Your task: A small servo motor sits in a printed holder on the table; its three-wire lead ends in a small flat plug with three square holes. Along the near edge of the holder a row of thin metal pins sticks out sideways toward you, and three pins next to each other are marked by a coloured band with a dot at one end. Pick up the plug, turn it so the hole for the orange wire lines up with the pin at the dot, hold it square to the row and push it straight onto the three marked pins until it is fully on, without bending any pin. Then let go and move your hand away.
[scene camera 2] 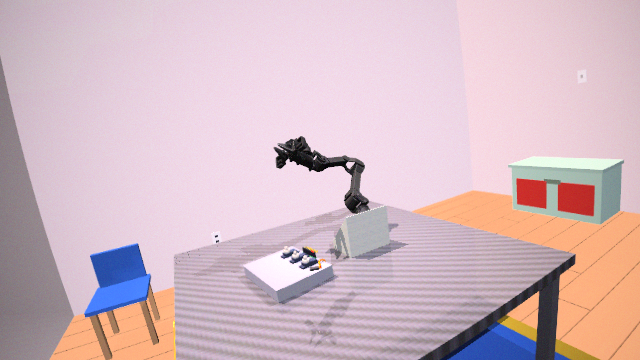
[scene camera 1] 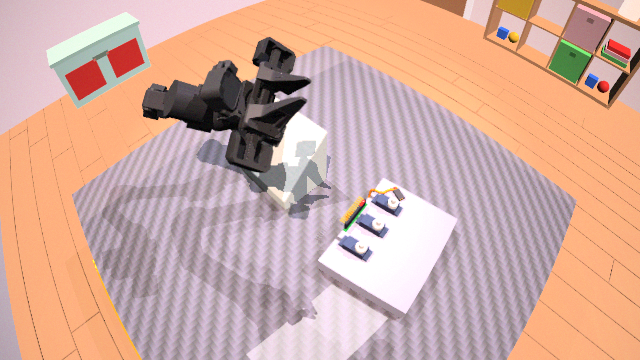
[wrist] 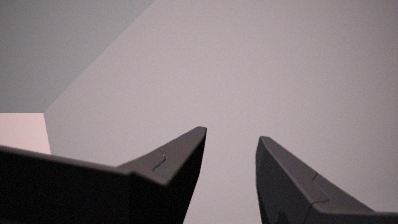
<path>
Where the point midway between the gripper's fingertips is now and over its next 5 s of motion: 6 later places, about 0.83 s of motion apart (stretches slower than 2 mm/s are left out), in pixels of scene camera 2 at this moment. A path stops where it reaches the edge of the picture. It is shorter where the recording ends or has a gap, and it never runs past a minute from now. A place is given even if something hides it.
The gripper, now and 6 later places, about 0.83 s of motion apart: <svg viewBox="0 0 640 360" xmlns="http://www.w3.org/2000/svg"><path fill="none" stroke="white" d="M275 145L269 179L278 220L312 256L315 267L314 255L317 244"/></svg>
</path>
